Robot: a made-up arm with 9 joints. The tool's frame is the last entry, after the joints.
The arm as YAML. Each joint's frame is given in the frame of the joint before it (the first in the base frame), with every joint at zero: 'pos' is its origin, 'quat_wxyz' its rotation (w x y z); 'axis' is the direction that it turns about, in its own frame. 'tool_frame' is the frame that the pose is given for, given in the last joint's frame.
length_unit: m
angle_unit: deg
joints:
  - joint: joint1
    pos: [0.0, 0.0, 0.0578]
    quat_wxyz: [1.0, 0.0, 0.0, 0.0]
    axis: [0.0, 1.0, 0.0]
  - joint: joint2
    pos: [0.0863, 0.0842, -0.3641]
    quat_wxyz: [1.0, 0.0, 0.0, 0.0]
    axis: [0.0, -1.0, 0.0]
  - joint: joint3
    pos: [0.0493, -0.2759, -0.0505]
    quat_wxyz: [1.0, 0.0, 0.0, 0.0]
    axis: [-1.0, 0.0, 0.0]
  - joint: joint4
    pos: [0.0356, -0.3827, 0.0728]
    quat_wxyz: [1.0, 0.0, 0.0, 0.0]
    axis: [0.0, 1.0, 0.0]
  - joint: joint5
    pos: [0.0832, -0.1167, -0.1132]
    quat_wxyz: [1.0, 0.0, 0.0, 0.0]
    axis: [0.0, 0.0, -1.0]
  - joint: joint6
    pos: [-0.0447, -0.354, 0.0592]
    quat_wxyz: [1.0, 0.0, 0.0, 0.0]
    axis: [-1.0, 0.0, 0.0]
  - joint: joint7
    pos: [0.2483, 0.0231, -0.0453]
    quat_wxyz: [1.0, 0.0, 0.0, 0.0]
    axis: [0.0, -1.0, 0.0]
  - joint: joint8
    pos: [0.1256, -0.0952, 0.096]
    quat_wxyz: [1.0, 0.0, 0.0, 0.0]
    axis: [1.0, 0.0, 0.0]
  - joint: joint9
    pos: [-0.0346, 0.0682, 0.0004]
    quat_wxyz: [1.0, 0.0, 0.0, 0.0]
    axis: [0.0, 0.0, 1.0]
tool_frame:
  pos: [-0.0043, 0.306, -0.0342]
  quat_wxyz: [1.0, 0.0, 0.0, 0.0]
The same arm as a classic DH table. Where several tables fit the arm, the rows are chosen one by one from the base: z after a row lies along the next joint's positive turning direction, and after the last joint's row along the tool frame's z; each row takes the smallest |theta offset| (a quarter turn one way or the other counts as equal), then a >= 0, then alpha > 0; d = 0 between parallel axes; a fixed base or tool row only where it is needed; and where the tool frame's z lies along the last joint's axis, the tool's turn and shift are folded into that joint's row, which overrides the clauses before.
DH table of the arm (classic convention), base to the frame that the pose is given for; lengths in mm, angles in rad. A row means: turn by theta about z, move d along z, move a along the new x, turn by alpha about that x. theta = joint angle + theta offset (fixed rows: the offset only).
base (fixed): theta_offset 0  d 57.8  a 0  alpha -1.5708
joint1: theta_offset 1.3381  d 0  a 374.2  alpha 3.1416
joint2: theta_offset -0.2327  d 191.7  a 50.5  alpha 1.5708
joint3: theta_offset 0  d -84.9  a -72.8  alpha 1.5708
joint4: theta_offset -1.5708  d -499.4  a 83.2  alpha -1.5708
joint5: theta_offset 1.5708  d 54  a 354  alpha -1.5708
joint6: theta_offset -1.5708  d -203.6  a 45.3  alpha -1.5708
joint7: theta_offset 0  d 72.1  a -96  alpha -1.5708
joint8: theta_offset 1.5708  d 91  a 68.2  alpha -1.5708
joint9: theta_offset 0.0141  d 0  a 306  alpha 0
tool (fixed): theta_offset -1.5848  d -33.8  a 0  alpha 0

